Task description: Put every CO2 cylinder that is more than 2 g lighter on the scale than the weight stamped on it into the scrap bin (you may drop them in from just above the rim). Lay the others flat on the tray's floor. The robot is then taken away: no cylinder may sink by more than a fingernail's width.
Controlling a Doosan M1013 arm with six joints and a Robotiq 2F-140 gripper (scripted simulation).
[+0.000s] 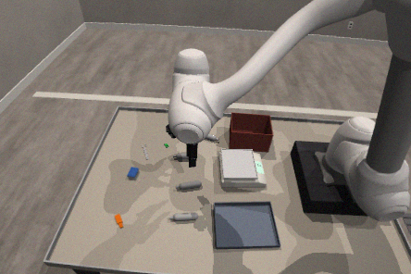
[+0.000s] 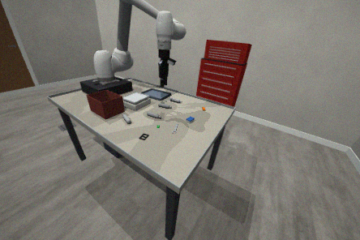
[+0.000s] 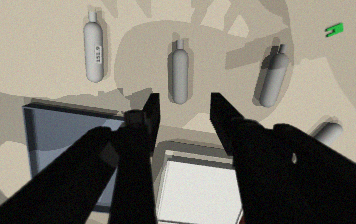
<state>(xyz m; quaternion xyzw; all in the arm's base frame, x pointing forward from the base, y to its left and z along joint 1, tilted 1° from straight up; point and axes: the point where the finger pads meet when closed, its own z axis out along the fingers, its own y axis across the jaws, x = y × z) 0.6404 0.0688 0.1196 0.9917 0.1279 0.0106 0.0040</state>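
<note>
My gripper is now 210 mm past the scale plate, 150 mm above it and 100 mm to the left of it. Round my hand: grey CO2 cylinder 200 mm below, 160 mm to the right, 70 mm ahead; white scale 220 mm behind, 170 mm below, 100 mm to the right; blue block 270 mm ahead, 200 mm below, 50 mm to the right.
</note>
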